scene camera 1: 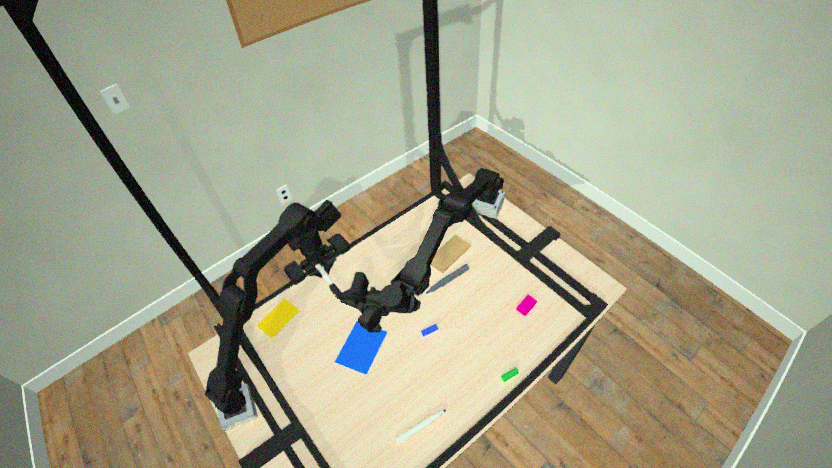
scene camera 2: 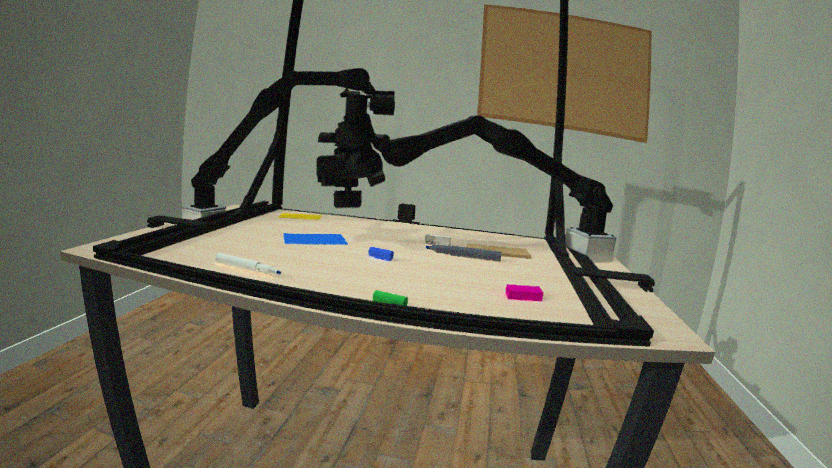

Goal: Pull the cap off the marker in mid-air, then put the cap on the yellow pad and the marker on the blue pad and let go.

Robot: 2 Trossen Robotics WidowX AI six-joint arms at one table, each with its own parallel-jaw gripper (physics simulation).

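Frame: origin at the left arm's base, x ahead, y left, z up, level; metres.
Where they show: left gripper, fingertip midpoint: (scene camera 1: 339, 298); right gripper, fingertip midpoint: (scene camera 1: 324, 275); left arm's base, link origin: (scene camera 1: 488, 196) (scene camera 2: 591, 232); right arm's base, link origin: (scene camera 1: 233, 404) (scene camera 2: 204, 206).
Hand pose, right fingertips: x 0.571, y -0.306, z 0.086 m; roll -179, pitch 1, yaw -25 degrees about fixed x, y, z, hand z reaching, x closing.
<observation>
Things, the pixels of their centre, and the offset from my right fingertips.
- white marker, body centre: (scene camera 1: 321, 270) 0.006 m back, 0.013 m right, 0.008 m up
- yellow pad, body centre: (scene camera 2: 300, 216) (scene camera 1: 278, 318) 0.130 m ahead, 0.139 m right, 0.152 m down
- blue pad, body centre: (scene camera 2: 314, 238) (scene camera 1: 361, 346) 0.099 m ahead, 0.155 m left, 0.152 m down
- grey marker, body centre: (scene camera 2: 463, 251) (scene camera 1: 447, 279) 0.217 m back, 0.295 m left, 0.142 m down
- pale marker, body centre: (scene camera 2: 247, 265) (scene camera 1: 422, 425) 0.235 m ahead, 0.419 m left, 0.143 m down
- small blue piece, body centre: (scene camera 2: 381, 253) (scene camera 1: 429, 330) 0.030 m back, 0.319 m left, 0.142 m down
- green piece, body centre: (scene camera 2: 390, 300) (scene camera 1: 509, 374) 0.009 m ahead, 0.583 m left, 0.142 m down
- magenta block, body centre: (scene camera 2: 524, 292) (scene camera 1: 526, 305) 0.228 m back, 0.560 m left, 0.145 m down
- tan pad, body centre: (scene camera 2: 498, 251) (scene camera 1: 449, 253) 0.323 m back, 0.258 m left, 0.149 m down
A white marker (scene camera 1: 324, 274) is held in mid-air between the two grippers in scene camera 1. My right gripper (scene camera 1: 316, 265) is shut on the marker's body at its upper left end. My left gripper (scene camera 1: 336, 291) is shut at the marker's lower right end, on the cap, which its dark fingers mostly hide. Whether the tip is fully clear of the cap is too small to tell. In scene camera 2 the fingertips and the marker are hidden. The yellow pad (scene camera 1: 278, 318) (scene camera 2: 300, 216) lies at the left. The blue pad (scene camera 1: 357, 352) (scene camera 2: 314, 239) lies below my left gripper in the picture.
On the table lie a grey marker (scene camera 1: 448, 278) (scene camera 2: 467, 252), a pale marker (scene camera 1: 420, 426) (scene camera 2: 243, 263), a small blue piece (scene camera 1: 429, 330) (scene camera 2: 381, 253), a green piece (scene camera 1: 509, 374) (scene camera 2: 389, 298), a magenta block (scene camera 1: 526, 305) (scene camera 2: 524, 292) and a tan pad (scene camera 1: 451, 253).
</observation>
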